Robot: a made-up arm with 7 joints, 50 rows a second.
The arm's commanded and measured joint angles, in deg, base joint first. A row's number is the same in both.
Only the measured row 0 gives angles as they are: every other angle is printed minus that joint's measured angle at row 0.
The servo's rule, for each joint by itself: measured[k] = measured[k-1] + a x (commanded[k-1-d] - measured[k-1]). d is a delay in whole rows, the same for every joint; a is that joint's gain. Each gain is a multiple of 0.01, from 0.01 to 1. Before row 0 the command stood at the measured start. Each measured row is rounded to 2 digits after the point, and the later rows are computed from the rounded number. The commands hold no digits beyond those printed.
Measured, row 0:
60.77, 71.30, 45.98, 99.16, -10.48, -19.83, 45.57
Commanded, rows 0 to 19:
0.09, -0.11, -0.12, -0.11, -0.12, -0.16, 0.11
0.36, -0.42, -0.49, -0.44, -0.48, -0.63, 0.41
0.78, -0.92, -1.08, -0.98, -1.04, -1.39, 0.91
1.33, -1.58, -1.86, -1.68, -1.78, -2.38, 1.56
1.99, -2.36, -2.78, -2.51, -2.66, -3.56, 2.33
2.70, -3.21, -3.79, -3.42, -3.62, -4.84, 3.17
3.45, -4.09, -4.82, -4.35, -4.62, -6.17, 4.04
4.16, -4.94, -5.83, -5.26, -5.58, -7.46, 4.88
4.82, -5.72, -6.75, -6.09, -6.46, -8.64, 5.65
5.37, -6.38, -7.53, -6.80, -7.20, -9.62, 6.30
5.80, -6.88, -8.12, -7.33, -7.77, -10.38, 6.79
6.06, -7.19, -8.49, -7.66, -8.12, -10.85, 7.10
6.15, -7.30, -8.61, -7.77, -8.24, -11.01, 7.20
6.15, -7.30, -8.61, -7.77, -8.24, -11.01, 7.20
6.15, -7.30, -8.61, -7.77, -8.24, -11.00, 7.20
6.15, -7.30, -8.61, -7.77, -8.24, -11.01, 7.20
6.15, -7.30, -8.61, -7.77, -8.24, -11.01, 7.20
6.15, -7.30, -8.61, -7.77, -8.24, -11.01, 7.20
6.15, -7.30, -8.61, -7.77, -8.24, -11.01, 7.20
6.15, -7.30, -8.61, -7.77, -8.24, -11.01, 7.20
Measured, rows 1 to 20:
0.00, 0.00, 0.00, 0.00, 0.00, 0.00, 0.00
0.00, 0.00, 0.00, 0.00, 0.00, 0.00, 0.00
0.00, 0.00, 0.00, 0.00, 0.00, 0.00, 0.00
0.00, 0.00, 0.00, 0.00, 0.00, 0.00, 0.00
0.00, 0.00, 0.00, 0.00, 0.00, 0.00, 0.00
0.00, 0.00, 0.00, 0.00, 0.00, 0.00, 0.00
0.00, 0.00, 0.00, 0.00, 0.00, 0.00, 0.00
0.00, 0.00, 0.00, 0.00, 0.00, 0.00, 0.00
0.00, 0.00, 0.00, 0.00, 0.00, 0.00, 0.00
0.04, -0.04, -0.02, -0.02, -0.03, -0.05, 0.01
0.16, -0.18, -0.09, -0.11, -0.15, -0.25, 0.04
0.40, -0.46, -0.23, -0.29, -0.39, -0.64, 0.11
0.76, -0.89, -0.46, -0.58, -0.77, -1.23, 0.23
1.24, -1.45, -0.78, -0.99, -1.28, -2.02, 0.40
1.81, -2.12, -1.20, -1.50, -1.91, -2.98, 0.62
2.45, -2.87, -1.71, -2.10, -2.64, -4.06, 0.89
3.12, -3.66, -2.29, -2.76, -3.43, -5.22, 1.21
3.78, -4.44, -2.91, -3.46, -4.25, -6.38, 1.57
4.40, -5.18, -3.56, -4.16, -5.05, -7.48, 1.95
4.95, -5.83, -4.20, -4.83, -5.78, -8.47, 2.34
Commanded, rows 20 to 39:
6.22, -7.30, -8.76, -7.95, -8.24, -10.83, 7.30
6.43, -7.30, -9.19, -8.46, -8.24, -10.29, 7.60
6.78, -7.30, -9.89, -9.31, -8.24, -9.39, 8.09
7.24, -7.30, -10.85, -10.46, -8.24, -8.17, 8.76
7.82, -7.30, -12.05, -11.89, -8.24, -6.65, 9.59
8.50, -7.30, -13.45, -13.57, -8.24, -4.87, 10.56
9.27, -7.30, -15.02, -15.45, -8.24, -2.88, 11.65
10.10, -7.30, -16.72, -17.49, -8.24, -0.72, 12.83
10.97, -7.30, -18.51, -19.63, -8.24, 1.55, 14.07
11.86, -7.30, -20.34, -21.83, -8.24, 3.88, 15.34
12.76, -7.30, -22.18, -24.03, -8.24, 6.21, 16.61
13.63, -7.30, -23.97, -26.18, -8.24, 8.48, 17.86
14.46, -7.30, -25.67, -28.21, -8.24, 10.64, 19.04
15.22, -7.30, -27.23, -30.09, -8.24, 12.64, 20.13
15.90, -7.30, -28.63, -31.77, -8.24, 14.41, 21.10
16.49, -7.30, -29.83, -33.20, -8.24, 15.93, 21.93
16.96, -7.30, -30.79, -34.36, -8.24, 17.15, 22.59
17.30, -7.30, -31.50, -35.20, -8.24, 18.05, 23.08
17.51, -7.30, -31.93, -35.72, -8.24, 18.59, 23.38
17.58, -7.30, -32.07, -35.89, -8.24, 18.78, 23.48
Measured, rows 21 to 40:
5.38, -6.35, -4.80, -5.42, -6.41, -9.28, 2.72
5.68, -6.71, -5.33, -5.91, -6.90, -9.87, 3.08
5.86, -6.93, -5.79, -6.30, -7.26, -10.26, 3.41
5.97, -7.07, -6.18, -6.61, -7.52, -10.51, 3.71
6.04, -7.16, -6.52, -6.85, -7.71, -10.68, 3.99
6.08, -7.21, -6.81, -7.04, -7.85, -10.79, 4.25
6.11, -7.24, -7.06, -7.19, -7.96, -10.86, 4.49
6.13, -7.26, -7.28, -7.31, -8.04, -10.91, 4.71
6.14, -7.28, -7.47, -7.41, -8.09, -10.94, 4.91
6.17, -7.29, -7.65, -7.52, -8.13, -10.90, 5.10
6.27, -7.29, -7.87, -7.72, -8.16, -10.69, 5.30
6.47, -7.29, -8.15, -8.05, -8.18, -10.25, 5.52
6.77, -7.29, -8.53, -8.56, -8.20, -9.54, 5.78
7.18, -7.29, -9.02, -9.26, -8.21, -8.56, 6.08
7.69, -7.29, -9.64, -10.17, -8.22, -7.31, 6.44
8.31, -7.29, -10.39, -11.28, -8.23, -5.80, 6.86
9.01, -7.29, -11.28, -12.58, -8.23, -4.07, 7.34
9.77, -7.29, -12.29, -14.06, -8.23, -2.16, 7.88
10.59, -7.29, -13.42, -15.69, -8.23, -0.11, 8.48
11.44, -7.29, -14.65, -17.44, -8.23, 2.04, 9.13

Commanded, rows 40 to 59:
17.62, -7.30, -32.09, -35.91, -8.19, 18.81, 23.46
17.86, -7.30, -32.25, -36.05, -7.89, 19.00, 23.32
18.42, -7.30, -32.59, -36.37, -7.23, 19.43, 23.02
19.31, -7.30, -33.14, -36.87, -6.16, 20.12, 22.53
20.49, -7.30, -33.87, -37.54, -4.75, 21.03, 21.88
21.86, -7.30, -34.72, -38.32, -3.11, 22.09, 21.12
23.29, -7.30, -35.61, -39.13, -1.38, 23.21, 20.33
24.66, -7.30, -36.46, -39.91, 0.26, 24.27, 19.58
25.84, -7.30, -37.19, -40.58, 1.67, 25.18, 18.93
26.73, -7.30, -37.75, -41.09, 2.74, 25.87, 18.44
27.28, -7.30, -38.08, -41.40, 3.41, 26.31, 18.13
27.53, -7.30, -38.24, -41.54, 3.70, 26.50, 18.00
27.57, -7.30, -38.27, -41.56, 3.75, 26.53, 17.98
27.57, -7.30, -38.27, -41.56, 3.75, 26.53, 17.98
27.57, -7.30, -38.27, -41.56, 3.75, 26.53, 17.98
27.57, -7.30, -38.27, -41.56, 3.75, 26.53, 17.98
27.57, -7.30, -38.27, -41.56, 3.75, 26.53, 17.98
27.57, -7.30, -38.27, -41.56, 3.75, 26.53, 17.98
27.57, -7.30, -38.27, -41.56, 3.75, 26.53, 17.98
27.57, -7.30, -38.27, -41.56, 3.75, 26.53, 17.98
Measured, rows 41 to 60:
12.29, -7.29, -15.95, -19.28, -8.23, 4.23, 9.83
13.14, -7.29, -17.31, -21.16, -8.23, 6.41, 10.57
13.95, -7.29, -18.70, -23.04, -8.23, 8.53, 11.33
14.71, -7.29, -20.09, -24.87, -8.23, 10.53, 12.11
15.40, -7.29, -21.45, -26.62, -8.23, 12.37, 12.90
16.01, -7.29, -22.76, -28.25, -8.23, 14.00, 13.68
16.51, -7.29, -23.98, -29.71, -8.23, 15.38, 14.43
16.90, -7.29, -25.09, -30.97, -8.23, 16.47, 15.15
17.17, -7.29, -26.07, -32.00, -8.23, 17.26, 15.82
17.35, -7.29, -26.91, -32.82, -8.22, 17.79, 16.43
17.55, -7.29, -27.66, -33.50, -8.13, 18.20, 16.98
17.89, -7.29, -28.35, -34.10, -7.89, 18.62, 17.46
18.44, -7.29, -29.02, -34.68, -7.42, 19.13, 17.87
19.24, -7.29, -29.70, -35.28, -6.70, 19.78, 18.19
20.26, -7.29, -30.40, -35.92, -5.73, 20.57, 18.42
21.44, -7.29, -31.13, -36.59, -4.56, 21.47, 18.57
22.70, -7.29, -31.88, -37.29, -3.26, 22.42, 18.65
23.92, -7.29, -32.62, -37.98, -1.93, 23.36, 18.67
25.02, -7.29, -33.34, -38.63, -0.67, 24.21, 18.65
25.90, -7.29, -34.00, -39.21, 0.43, 24.92, 18.61

